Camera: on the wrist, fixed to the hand. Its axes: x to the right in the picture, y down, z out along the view.
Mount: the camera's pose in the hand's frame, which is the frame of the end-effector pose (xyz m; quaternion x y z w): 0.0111 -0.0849 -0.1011 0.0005 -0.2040 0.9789 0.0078
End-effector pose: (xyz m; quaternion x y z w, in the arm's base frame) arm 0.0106 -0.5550 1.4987 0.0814 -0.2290 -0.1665 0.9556
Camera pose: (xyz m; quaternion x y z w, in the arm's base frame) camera 0.0431 -0.6300 1.3944 -0.2570 -0.2765 0.9177 0.1237
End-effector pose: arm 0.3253 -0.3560 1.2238 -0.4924 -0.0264 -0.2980 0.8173
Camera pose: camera 0.2655 -0.4727 1.2426 -0.0901 0.3149 0.8983 0.2930
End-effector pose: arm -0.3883 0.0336 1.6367 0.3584 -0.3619 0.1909 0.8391
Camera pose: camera -0.2841 0.0522 1.5570 0.3121 0.5248 -0.7500 0.2543
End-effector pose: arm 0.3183 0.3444 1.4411 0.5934 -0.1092 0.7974 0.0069
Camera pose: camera 0.2314 0.4444 1.4382 -0.0604 0.5828 0.1080 0.8031
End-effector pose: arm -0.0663 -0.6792 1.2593 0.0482 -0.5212 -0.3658 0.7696
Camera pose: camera -0.0231 -0.7788 1.1834 -0.5841 -0.2084 0.7409 0.2577
